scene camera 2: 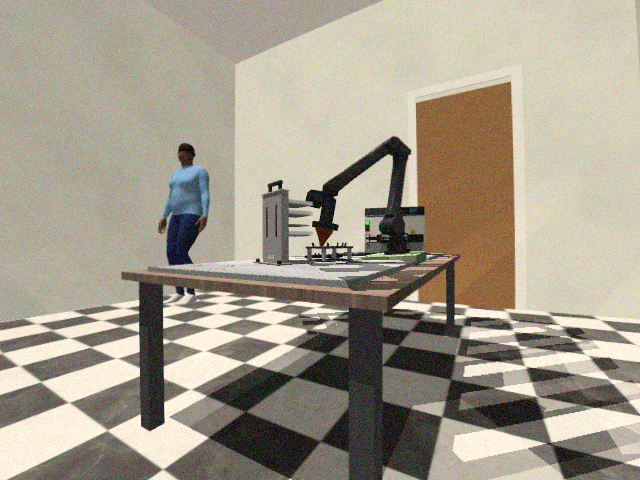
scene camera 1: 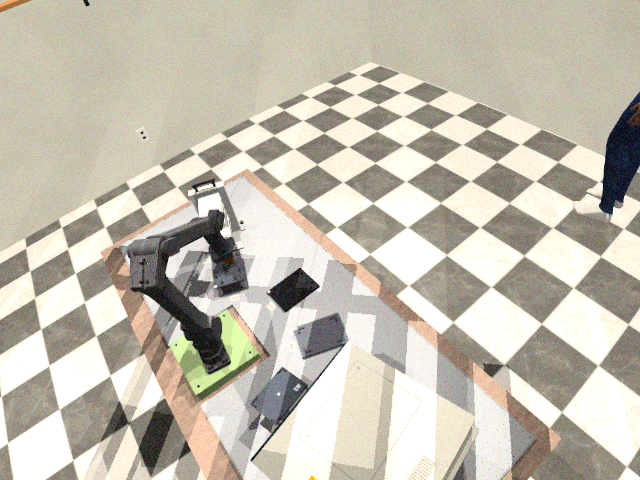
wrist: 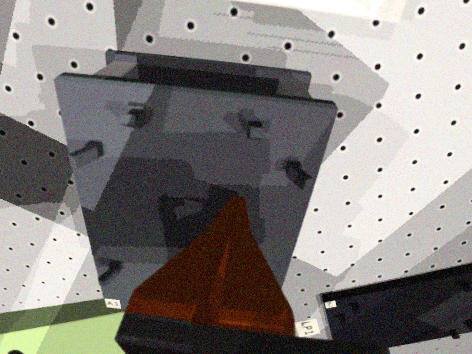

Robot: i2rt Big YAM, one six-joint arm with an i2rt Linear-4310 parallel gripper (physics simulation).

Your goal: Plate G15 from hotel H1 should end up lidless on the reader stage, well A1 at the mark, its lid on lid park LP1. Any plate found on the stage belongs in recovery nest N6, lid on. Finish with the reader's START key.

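Places are measured from the arm's base along level axes (x back, y down, z right), in millimetres.
Pixels of known places: gripper, fingertip midpoint: (scene camera 1: pixel 232 261) (wrist: pixel 238 205); arm's base at its link origin: (scene camera 2: pixel 397 253) (scene camera 1: pixel 214 355).
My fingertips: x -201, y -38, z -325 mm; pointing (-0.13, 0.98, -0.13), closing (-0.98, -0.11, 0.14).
Ahead of a thing's pixels: the offset from my fingertips to its top centre. "pt": to the spot under its first point.
My gripper (scene camera 1: pixel 227 261) (scene camera 2: pixel 323 243) (wrist: pixel 238 205) is shut and empty, its orange fingers pointing down low over a dark raised platform {dx +28, dy -14, dz +18 mm} (scene camera 1: pixel 232 276) (scene camera 2: pixel 338 248) (wrist: pixel 215 115) with small upright clips; contact cannot be told. Hotel H1 (scene camera 2: pixel 275 227) is the grey tower with a handle; pale plates or shelves {dx -14, dy -133, dz -158 mm} (scene camera 2: pixel 299 212) stick out toward the arm, and G15 cannot be picked out. Lid park LP1 is marked by a label {pt dx -49, dy +61, dz +236 mm} (wrist: pixel 307 328) beside a black pad {pt dx -153, dy +52, dz +222 mm} (scene camera 1: pixel 293 289) (wrist: pixel 400 310). The reader {dx -52, dy -233, dz +877 mm} (scene camera 1: pixel 361 408) (scene camera 2: pixel 418 227) is a beige box with a green light {pt dx -126, dy -133, dz +636 mm} (scene camera 2: pixel 367 223). START and N6 are not readable.
A grey pad {pt dx -143, dy +49, dz +447 mm} (scene camera 1: pixel 320 335) and a dark blue flat piece {pt dx +63, dy -43, dz +600 mm} (scene camera 1: pixel 279 394) lie near the reader. The arm stands on a green base (scene camera 1: pixel 237 330) (scene camera 2: pixel 413 255) (wrist: pixel 55 325). A bright white edge {pt dx -32, dy -59, dz -89 mm} (wrist: pixel 350 6) crosses the top of the wrist view. A person (scene camera 1: pixel 620 155) (scene camera 2: pixel 186 191) stands beyond the table.
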